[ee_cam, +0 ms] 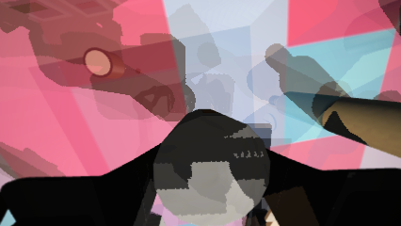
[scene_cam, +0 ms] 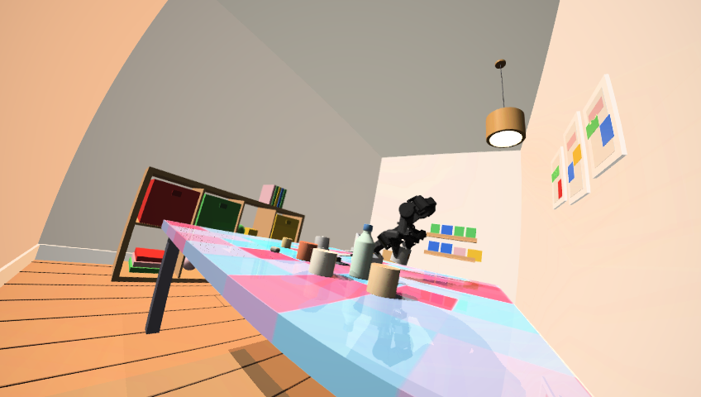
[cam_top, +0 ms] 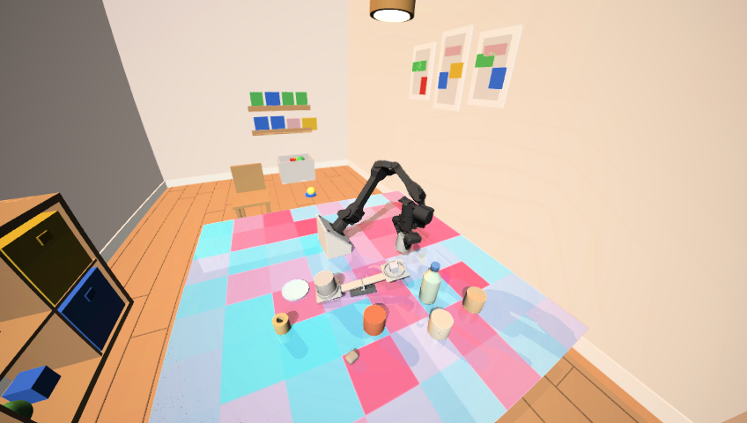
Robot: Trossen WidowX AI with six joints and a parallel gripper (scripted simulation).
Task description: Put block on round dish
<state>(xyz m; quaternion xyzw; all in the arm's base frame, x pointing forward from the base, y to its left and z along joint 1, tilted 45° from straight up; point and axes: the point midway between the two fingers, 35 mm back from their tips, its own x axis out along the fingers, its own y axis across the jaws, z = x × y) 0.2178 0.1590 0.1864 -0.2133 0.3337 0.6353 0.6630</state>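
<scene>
Right now my gripper tip is 120 mm short of the block, 120 mm to the left of it and 10 mm below it. The rest, counted from my gripper tip: bottle: 240 mm ahead, 30 mm to the right, 40 mm above; then round white dish: 10 mm ahead, 480 mm to the right, 70 mm below; then orange cylinder: 260 mm ahead, 250 mm to the right, 40 mm below.
</scene>
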